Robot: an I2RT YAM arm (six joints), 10 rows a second.
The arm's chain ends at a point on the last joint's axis. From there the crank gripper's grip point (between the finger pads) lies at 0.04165 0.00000 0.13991 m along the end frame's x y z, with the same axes.
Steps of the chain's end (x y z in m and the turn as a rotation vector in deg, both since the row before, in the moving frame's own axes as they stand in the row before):
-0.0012, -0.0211, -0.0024, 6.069, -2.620, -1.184
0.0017, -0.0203, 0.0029, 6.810, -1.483, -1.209
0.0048, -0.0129, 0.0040, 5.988, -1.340, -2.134
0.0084, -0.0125, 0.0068, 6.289, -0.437, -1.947
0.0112, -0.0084, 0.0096, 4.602, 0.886, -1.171
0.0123, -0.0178, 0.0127, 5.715, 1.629, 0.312
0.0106, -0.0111, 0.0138, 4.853, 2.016, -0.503
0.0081, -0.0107, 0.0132, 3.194, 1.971, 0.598
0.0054, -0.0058, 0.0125, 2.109, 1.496, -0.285
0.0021, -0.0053, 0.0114, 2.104, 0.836, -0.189
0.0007, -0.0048, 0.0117, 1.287, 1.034, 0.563
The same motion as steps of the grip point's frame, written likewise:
-0.0078, -0.0368, -0.0015, 6.069, -2.620, -1.184
-0.0021, -0.0378, 0.0029, 6.810, -1.483, -1.209
0.0012, -0.0290, 0.0041, 5.988, -1.340, -2.134
0.0070, -0.0292, 0.0062, 6.289, -0.437, -1.947
0.0132, -0.0205, 0.0085, 4.602, 0.886, -1.171
0.0163, -0.0314, 0.0108, 5.715, 1.629, 0.312
0.0154, -0.0233, 0.0117, 4.853, 2.016, -0.503
0.0129, -0.0180, 0.0115, 3.194, 1.971, 0.598
0.0090, -0.0111, 0.0113, 2.109, 1.496, -0.285
0.0041, -0.0106, 0.0107, 2.104, 0.836, -0.189
0.0032, -0.0075, 0.0109, 1.287, 1.034, 0.563

